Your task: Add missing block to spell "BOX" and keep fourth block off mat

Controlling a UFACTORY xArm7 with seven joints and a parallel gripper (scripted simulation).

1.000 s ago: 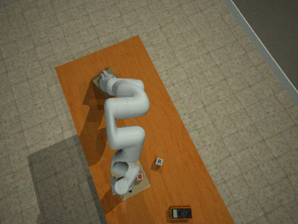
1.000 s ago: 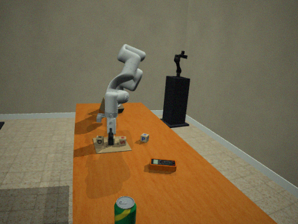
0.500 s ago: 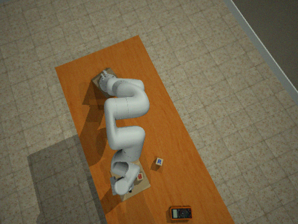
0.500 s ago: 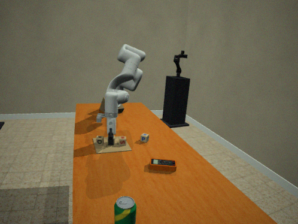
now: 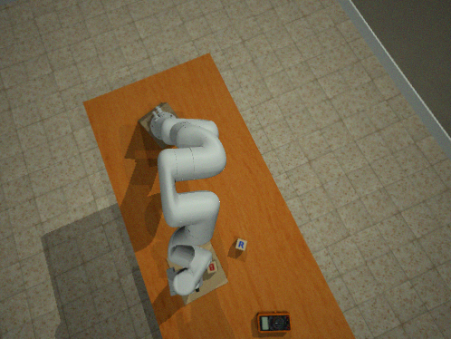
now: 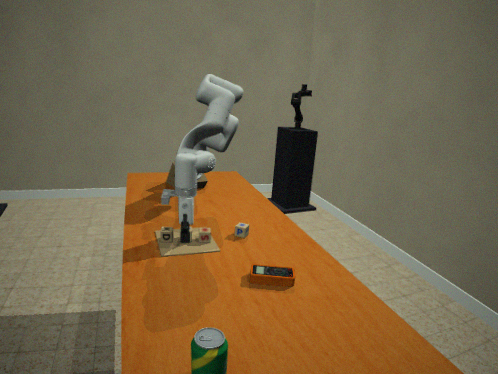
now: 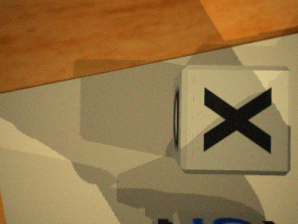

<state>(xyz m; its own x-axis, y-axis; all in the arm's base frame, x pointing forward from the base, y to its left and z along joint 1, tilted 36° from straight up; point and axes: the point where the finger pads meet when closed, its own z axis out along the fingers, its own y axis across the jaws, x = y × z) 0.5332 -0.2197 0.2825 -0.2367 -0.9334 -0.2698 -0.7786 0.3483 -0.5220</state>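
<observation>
The tan mat is 2 cm below my hand. Round my hand: orange multimeter 32 cm ahead, 17 cm to the left, 1 cm below; then green soda can 62 cm ahead, 13 cm to the right, 4 cm above.
</observation>
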